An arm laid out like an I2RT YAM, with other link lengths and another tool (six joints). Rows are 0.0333 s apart.
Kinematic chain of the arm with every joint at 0, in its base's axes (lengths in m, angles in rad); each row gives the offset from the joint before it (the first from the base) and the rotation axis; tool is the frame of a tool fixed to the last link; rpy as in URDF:
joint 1: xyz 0 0 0.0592 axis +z
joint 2: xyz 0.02 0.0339 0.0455 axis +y
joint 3: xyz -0.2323 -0.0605 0 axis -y
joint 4: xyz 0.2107 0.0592 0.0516 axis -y
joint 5: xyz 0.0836 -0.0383 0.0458 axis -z
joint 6: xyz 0.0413 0 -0.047 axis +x
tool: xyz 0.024 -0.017 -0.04 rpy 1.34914 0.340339 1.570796
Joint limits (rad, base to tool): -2.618..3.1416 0..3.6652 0..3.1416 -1.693..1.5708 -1.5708..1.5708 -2.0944..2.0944
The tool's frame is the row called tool.
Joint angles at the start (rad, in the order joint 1, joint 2, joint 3, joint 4, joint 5, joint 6):
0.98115, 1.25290, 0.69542, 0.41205, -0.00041, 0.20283
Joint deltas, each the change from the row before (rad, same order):
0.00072, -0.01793, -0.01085, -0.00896, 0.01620, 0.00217
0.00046, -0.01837, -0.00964, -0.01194, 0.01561, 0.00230
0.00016, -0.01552, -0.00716, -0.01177, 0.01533, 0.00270
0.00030, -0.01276, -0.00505, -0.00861, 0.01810, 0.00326
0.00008, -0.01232, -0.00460, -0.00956, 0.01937, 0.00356
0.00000, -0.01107, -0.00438, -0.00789, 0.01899, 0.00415
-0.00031, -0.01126, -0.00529, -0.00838, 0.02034, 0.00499
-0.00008, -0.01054, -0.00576, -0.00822, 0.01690, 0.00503
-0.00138, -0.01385, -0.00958, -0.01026, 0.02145, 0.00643
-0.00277, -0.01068, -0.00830, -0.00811, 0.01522, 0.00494
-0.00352, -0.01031, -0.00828, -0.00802, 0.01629, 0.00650
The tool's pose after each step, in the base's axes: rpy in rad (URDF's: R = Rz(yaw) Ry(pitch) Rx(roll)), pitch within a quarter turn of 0, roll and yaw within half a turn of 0; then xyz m. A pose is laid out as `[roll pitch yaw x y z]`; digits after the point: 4 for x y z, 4 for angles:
[1.4978 0.1362 2.5570 0.1742 0.2333 0.1926]
[1.5010 0.1362 2.5421 0.1727 0.2297 0.1925]
[1.5043 0.1360 2.5272 0.1716 0.2265 0.1925]
[1.5051 0.1355 2.5092 0.1710 0.2239 0.1929]
[1.5067 0.1351 2.4898 0.1705 0.2212 0.1932]
[1.5076 0.1341 2.4705 0.1701 0.2187 0.1934]
[1.5096 0.1326 2.4496 0.1696 0.2160 0.1933]
[1.5126 0.1307 2.4325 0.1690 0.2134 0.1928]
[1.5180 0.1287 2.4096 0.1683 0.2098 0.1915]
[1.5232 0.1273 2.3916 0.1680 0.2066 0.1902]
[1.5286 0.1247 2.3716 0.1678 0.2033 0.1887]

